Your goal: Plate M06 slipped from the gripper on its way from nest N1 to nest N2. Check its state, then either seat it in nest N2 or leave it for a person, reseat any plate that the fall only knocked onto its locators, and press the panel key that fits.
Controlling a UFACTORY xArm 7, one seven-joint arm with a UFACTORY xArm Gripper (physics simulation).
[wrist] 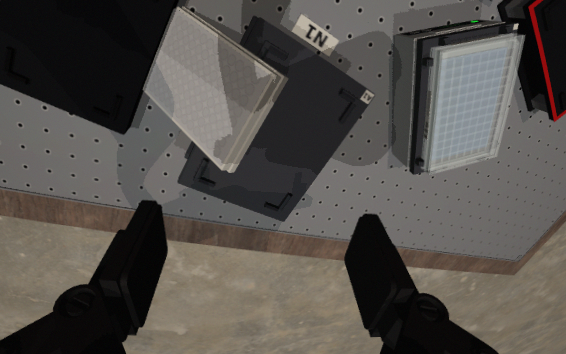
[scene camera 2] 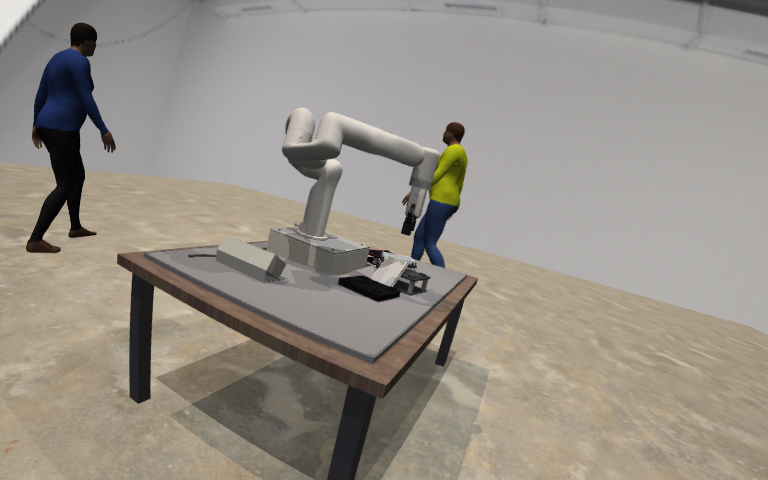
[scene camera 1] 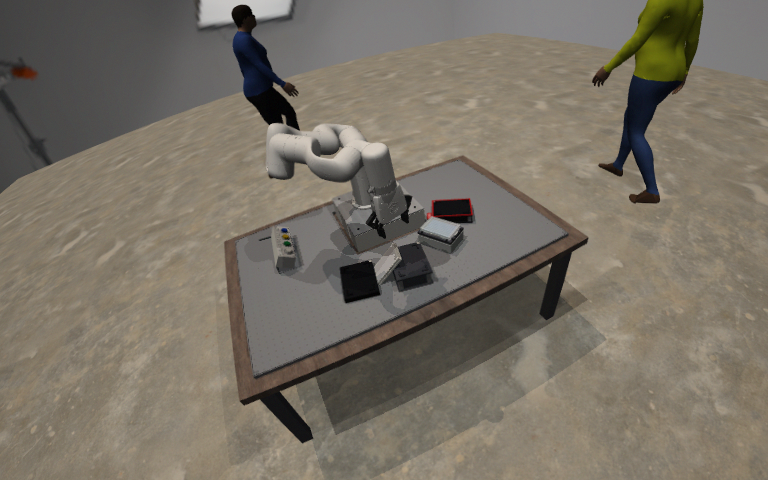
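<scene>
In the wrist view you get my gripper (wrist: 114, 304), and in scene camera 1 that is the same spot on my gripper (scene camera 1: 378, 224). My gripper is there in scene camera 2 (407, 232) as well. Then there's a black nest (scene camera 1: 359, 281), and it's the same spot on the nest (scene camera 2: 374, 286).
</scene>
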